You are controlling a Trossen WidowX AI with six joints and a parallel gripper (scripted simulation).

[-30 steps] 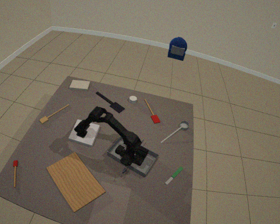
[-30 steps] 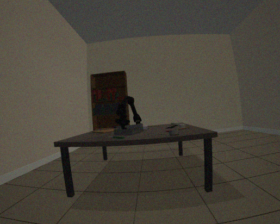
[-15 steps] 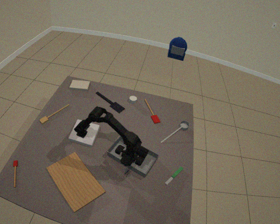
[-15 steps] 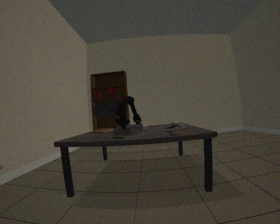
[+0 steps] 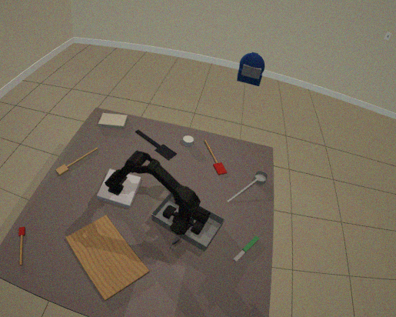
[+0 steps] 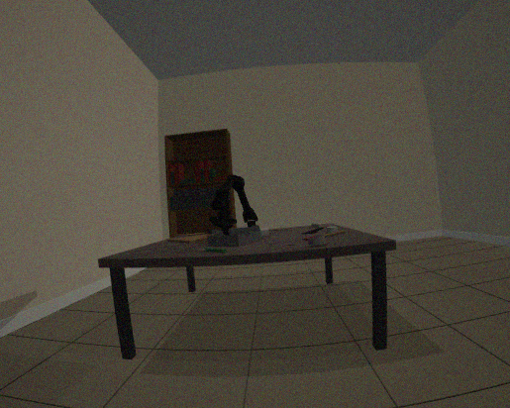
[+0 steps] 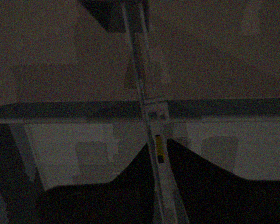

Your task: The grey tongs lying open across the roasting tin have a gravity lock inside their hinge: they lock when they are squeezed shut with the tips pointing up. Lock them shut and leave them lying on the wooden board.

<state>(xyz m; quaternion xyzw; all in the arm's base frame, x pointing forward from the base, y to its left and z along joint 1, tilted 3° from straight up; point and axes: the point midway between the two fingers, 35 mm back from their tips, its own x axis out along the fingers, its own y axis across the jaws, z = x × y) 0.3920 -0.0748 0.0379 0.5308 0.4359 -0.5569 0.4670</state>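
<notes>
Right now the roasting tin is 1 cm ahead of my gripper tip and 6 cm to the left of it. From my gripper tip the other things lie so: wooden board (27 cm behind, 27 cm to the right, 2 cm below); then red spatula (3 cm ahead, 53 cm to the left, 2 cm below); then black spatula (34 cm behind, 50 cm to the left, 3 cm below).
</notes>
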